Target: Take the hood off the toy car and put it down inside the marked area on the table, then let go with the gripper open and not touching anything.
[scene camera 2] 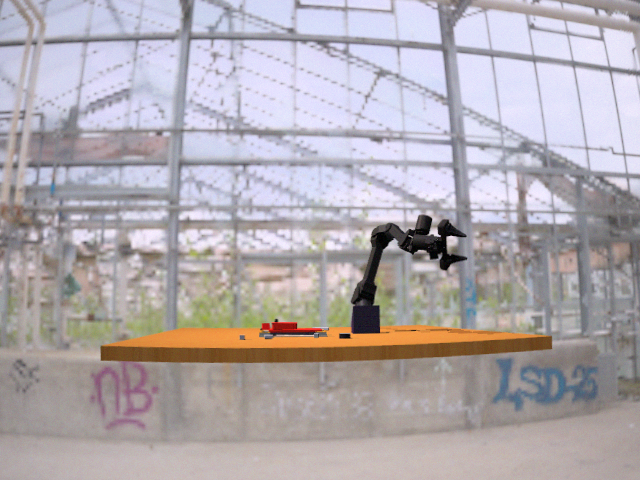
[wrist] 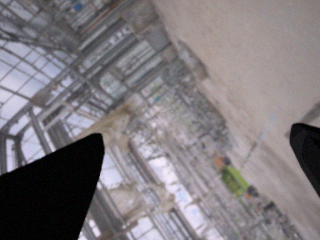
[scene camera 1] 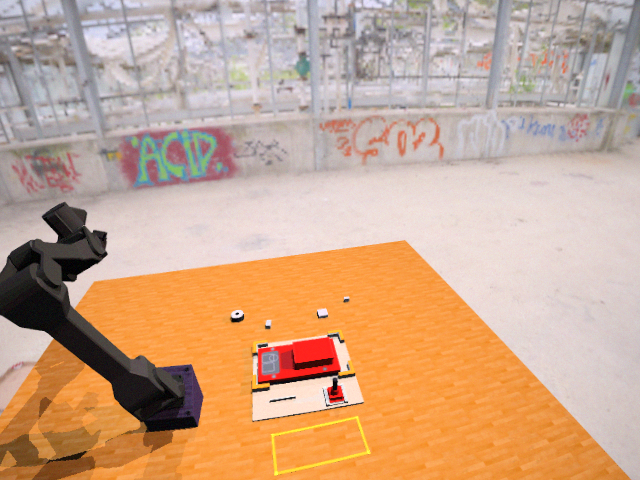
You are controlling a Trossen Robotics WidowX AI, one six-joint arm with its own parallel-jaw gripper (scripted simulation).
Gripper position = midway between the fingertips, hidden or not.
Observation:
The gripper [scene camera 2: 466,247] is open, holding nothing. Further things: a red hood [scene camera 1: 317,352] and a toy car [scene camera 1: 277,366].
The gripper is seen too in the wrist view [wrist: 197,137]. The wrist view does not show the red hood: it is out of frame. The wrist view does not show the toy car: it is out of frame.

